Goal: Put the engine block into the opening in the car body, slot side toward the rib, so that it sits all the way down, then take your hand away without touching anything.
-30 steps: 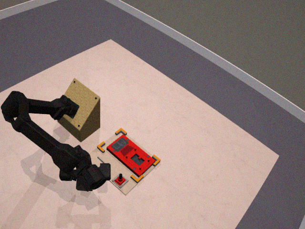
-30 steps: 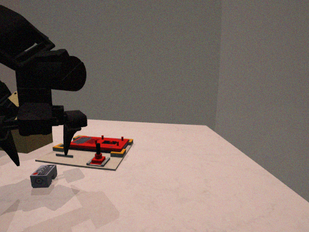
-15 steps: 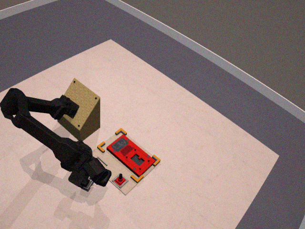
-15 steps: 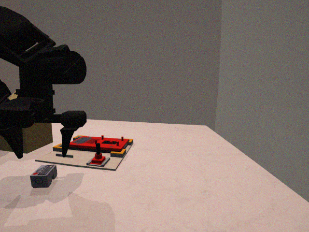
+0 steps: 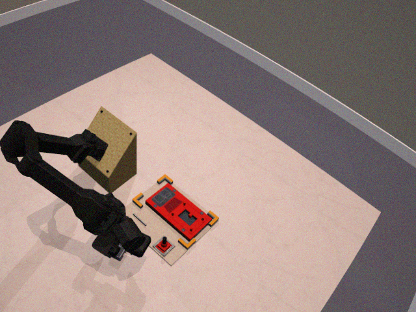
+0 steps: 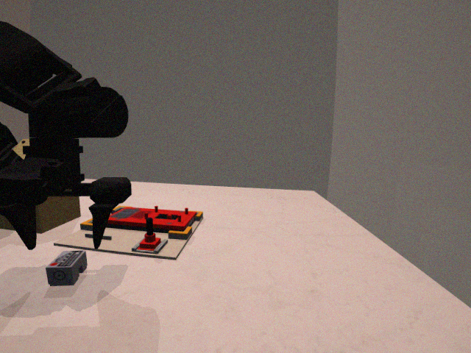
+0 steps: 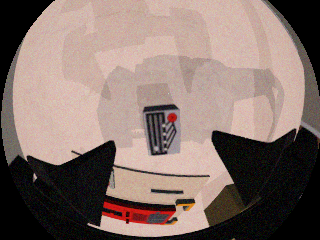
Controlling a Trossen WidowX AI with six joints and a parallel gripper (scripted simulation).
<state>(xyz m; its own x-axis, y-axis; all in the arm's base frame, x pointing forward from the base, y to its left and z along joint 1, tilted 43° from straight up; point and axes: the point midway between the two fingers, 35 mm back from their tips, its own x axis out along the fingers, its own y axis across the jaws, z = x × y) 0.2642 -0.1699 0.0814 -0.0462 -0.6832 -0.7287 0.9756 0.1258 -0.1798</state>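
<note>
My gripper tip is now 30 mm above the grey engine block. From my gripper tip the other things lie so: black peg (90 mm ahead, 110 mm to the left, 10 mm below).
</note>
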